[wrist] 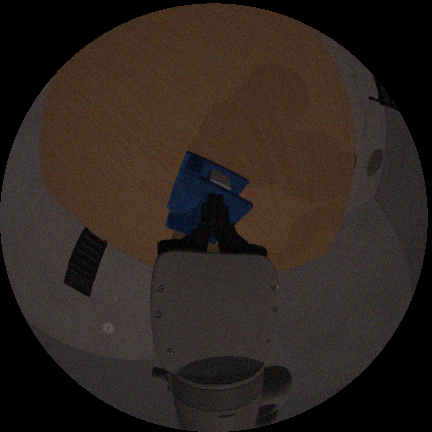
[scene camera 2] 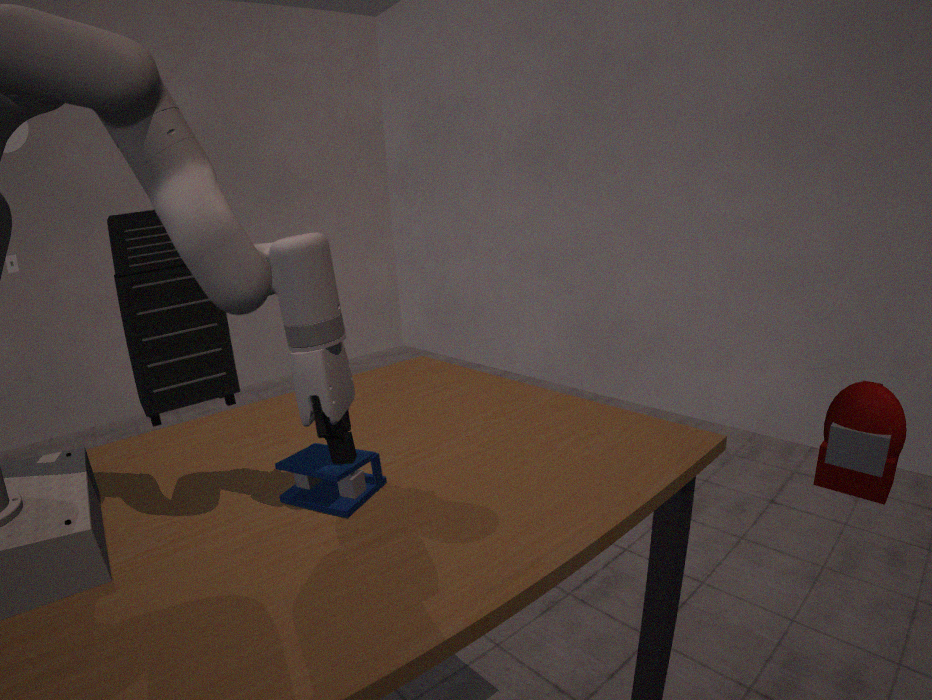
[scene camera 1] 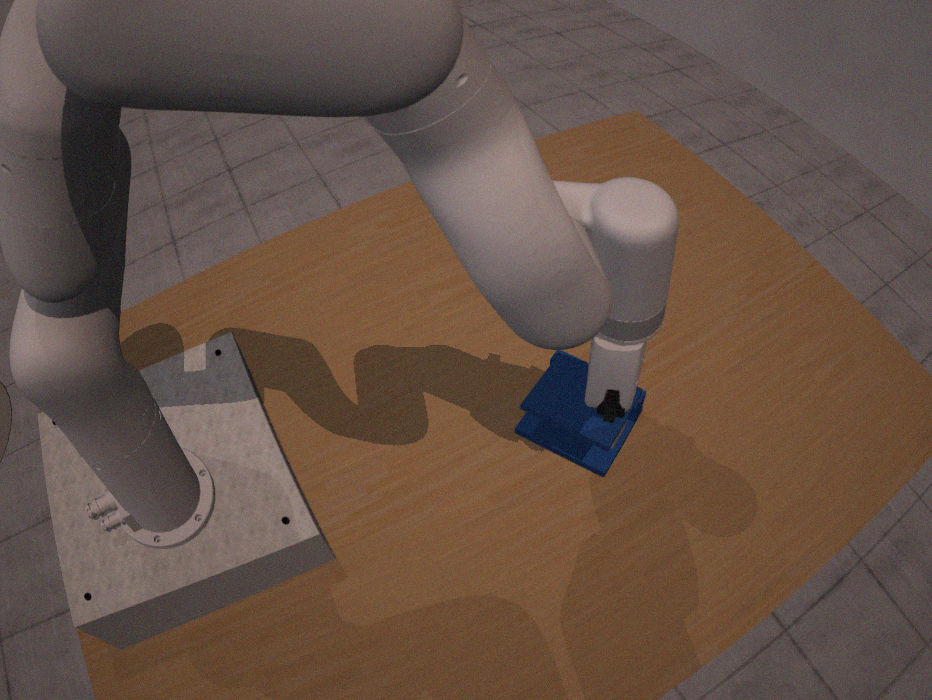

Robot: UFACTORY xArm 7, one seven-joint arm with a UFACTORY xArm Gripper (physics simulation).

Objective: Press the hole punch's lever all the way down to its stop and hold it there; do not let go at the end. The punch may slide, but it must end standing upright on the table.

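Seen in the pictures: gripper, fingertip midpoint: [wrist: 213,201] [scene camera 2: 345,460] [scene camera 1: 611,409]; arm's base, link origin: [scene camera 1: 165,498].
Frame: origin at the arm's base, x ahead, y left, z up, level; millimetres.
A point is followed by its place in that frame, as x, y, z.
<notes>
The blue hole punch stands upright on the table, its base [scene camera 1: 601,464] @[441, -207, -78] [scene camera 2: 320,503] @[424, -173, -79] flat on the wood. Its blue lever plate [scene camera 1: 556,391] @[440, -121, -30] [scene camera 2: 307,457] @[443, -123, -30] [wrist: 192,194] @[496, -164, -34] lies over the base, with a visible gap between them. Grey blocks show in the gap in the second scene view, one at the near side [scene camera 2: 351,484] @[464, -199, -56] and one at the left [scene camera 2: 302,479] @[431, -116, -64]. My gripper [scene camera 1: 609,418] @[472, -178, -29] [scene camera 2: 343,461] @[472, -178, -29] [wrist: 213,201] @[472, -178, -29] is shut and empty, pointing down. Its fingertips appear to touch the top of the lever; the exact contact is hidden.
The wooden table [scene camera 1: 421,527] @[237, -144, -90] [scene camera 2: 527,452] @[736, -283, -91] [wrist: 125,100] @[667, -181, -91] carries the arm's grey base block [scene camera 1: 248,467] @[106, -15, -9] [scene camera 2: 52,557] @[82, -118, -34] at the left. A black drawer cabinet [scene camera 2: 177,331] [wrist: 86,262] stands beyond the table. A red object [scene camera 2: 864,410] stands on the floor at the right.
</notes>
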